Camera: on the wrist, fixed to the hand. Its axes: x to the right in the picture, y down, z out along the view.
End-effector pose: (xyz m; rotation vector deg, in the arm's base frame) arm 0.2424 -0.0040 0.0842 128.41 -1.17 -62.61
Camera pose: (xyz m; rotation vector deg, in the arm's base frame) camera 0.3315 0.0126 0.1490 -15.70 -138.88 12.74
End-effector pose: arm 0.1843 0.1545 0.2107 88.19 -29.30 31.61
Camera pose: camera 0.1592 0.2544 0.2531 17.38 120.32 -68.85
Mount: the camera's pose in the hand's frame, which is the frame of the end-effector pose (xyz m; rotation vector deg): 0.0082 0.0447 -0.1017 -11.61 47.36 -172.09
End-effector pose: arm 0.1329 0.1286 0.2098 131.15 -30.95 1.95
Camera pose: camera 0.1370 0.1689 0.3135 30.67 160.23 -24.25
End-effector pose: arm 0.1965 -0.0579 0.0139 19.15 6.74 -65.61
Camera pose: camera 0.2484 -0.0160 -0.0753 -5.15 -55.83 103.88
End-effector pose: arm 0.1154 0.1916 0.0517 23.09 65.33 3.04
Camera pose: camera 0.0355 0.2640 0.0237 97.31 -68.47 119.75
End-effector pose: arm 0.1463 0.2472 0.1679 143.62 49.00 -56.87
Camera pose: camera 0.2315 0.2649 0.2374 29.18 -134.63 -14.47
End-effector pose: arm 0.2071 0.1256 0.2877 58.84 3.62 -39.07
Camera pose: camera 0.2646 0.2182 0.2647 -1.23 -107.78 101.34
